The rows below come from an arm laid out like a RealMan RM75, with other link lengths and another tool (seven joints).
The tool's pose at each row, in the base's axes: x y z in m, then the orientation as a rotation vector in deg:
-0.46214, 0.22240, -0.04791, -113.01, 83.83, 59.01
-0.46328, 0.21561, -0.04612, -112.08, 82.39, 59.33
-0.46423, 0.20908, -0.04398, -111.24, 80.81, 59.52
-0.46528, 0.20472, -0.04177, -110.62, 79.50, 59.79
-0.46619, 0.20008, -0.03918, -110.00, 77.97, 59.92
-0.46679, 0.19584, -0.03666, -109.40, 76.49, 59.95
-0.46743, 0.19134, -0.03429, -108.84, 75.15, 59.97
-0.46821, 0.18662, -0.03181, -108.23, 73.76, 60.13
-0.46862, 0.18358, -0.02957, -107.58, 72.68, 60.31
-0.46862, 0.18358, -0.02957, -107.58, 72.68, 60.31
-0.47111, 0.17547, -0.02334, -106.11, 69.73, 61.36
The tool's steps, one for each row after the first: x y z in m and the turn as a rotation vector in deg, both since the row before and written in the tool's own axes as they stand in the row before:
0.00242, 0.00334, -0.00579, 0.47, -1.29, -0.77
0.00184, 0.00308, -0.00594, 0.49, -1.25, -0.93
0.00040, 0.00246, -0.00434, 0.28, -1.03, -0.74
0.00014, 0.00240, -0.00482, 0.36, -1.08, -0.95
-0.00007, 0.00195, -0.00457, 0.40, -1.01, -0.95
0.00006, 0.00204, -0.00470, 0.37, -0.92, -0.86
-0.00006, 0.00221, -0.00491, 0.31, -1.03, -0.84
-0.00066, 0.00129, -0.00351, 0.31, -0.92, -0.61
0.00000, 0.00000, 0.00000, 0.00, 0.00, 0.00
-0.00246, 0.00466, -0.00911, 0.28, -2.56, -1.50

